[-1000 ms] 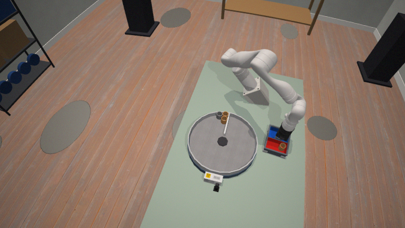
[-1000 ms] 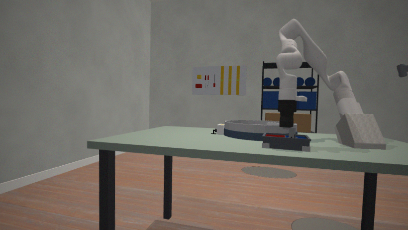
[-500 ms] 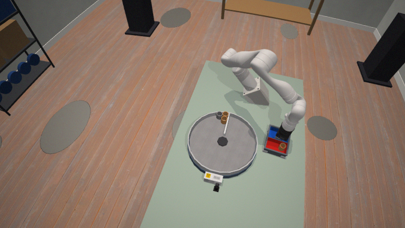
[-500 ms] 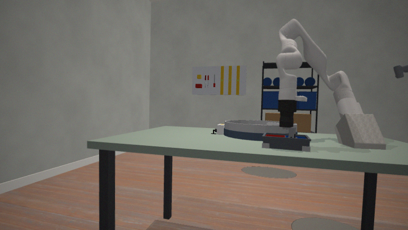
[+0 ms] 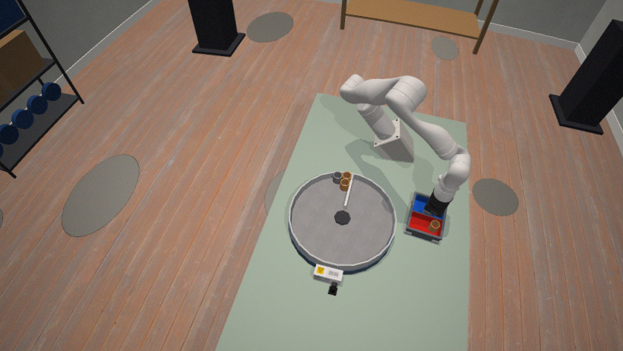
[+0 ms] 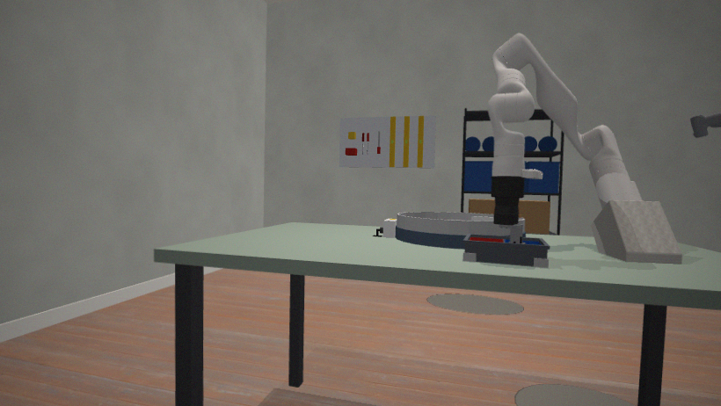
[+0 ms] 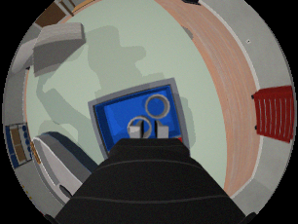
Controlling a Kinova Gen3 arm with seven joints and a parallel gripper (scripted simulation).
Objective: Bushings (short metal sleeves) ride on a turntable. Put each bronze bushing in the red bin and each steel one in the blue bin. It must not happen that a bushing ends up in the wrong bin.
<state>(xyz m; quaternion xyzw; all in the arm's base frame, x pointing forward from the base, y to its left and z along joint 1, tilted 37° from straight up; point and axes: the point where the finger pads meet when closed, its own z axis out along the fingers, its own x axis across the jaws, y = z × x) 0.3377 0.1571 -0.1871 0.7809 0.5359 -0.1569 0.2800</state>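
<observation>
My hand is 20 mm short of the two-part bin, 20 mm to the left of it and 20 mm above it. Also, from my hand: grey turntable 120 mm ahead, 360 mm to the right, 10 mm above.
</observation>
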